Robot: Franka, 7 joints.
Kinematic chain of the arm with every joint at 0, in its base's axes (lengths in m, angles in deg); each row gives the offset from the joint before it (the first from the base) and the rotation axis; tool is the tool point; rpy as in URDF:
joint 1: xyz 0 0 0.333 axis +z
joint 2: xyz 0 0 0 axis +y
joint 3: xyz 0 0 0.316 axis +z
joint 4: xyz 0.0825 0 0 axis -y
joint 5: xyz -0.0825 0 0.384 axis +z
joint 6: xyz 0 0 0 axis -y
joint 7: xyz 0.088 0 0 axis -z
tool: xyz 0 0 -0.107 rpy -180 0 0
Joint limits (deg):
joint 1: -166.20..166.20
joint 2: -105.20..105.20
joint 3: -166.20..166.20
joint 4: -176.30..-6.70
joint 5: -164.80..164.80
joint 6: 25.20..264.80
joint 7: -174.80..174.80
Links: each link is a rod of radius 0.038 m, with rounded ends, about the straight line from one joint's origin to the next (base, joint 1, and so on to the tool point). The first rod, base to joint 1, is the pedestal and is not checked.
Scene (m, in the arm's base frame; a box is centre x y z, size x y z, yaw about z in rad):
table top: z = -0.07
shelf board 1: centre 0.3 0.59 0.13 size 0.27 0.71 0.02 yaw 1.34
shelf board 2: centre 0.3 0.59 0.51 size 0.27 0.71 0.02 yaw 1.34
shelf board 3: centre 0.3 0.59 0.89 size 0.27 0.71 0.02 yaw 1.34
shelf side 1: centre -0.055 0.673 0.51 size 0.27 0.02 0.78 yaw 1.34
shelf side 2: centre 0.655 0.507 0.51 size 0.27 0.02 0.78 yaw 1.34
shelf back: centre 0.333 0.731 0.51 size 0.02 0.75 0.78 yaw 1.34
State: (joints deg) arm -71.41 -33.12 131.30 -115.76 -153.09 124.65 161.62
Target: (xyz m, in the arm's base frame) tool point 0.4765 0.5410 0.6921
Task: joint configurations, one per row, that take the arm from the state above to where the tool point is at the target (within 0.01 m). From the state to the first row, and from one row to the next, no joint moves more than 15 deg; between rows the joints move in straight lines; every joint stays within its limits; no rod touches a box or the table.
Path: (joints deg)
1: -74.51 -20.87 131.72 -125.39 -153.15 129.08 161.62
2: -77.60 -8.63 132.14 -135.02 -153.21 133.50 161.62
3: -80.70 3.62 132.57 -144.65 -153.27 137.93 161.62
4: -83.80 15.87 132.99 -154.27 -153.33 142.35 161.62
5: -89.23 19.71 136.12 -141.42 -154.08 141.89 161.62
6: -94.67 23.55 139.25 -128.57 -154.84 141.42 161.62
7: -100.11 27.39 142.38 -115.72 -155.60 140.95 161.62
8: -98.66 14.97 138.34 -106.44 -155.59 136.78 161.62
9: -97.20 2.55 134.30 -97.15 -155.59 132.60 161.62
10: -95.74 -9.86 130.26 -87.86 -155.58 128.43 161.62
11: -94.28 -22.28 126.23 -78.57 -155.57 124.25 161.62
12: -92.82 -34.70 122.19 -69.29 -155.57 120.07 161.62

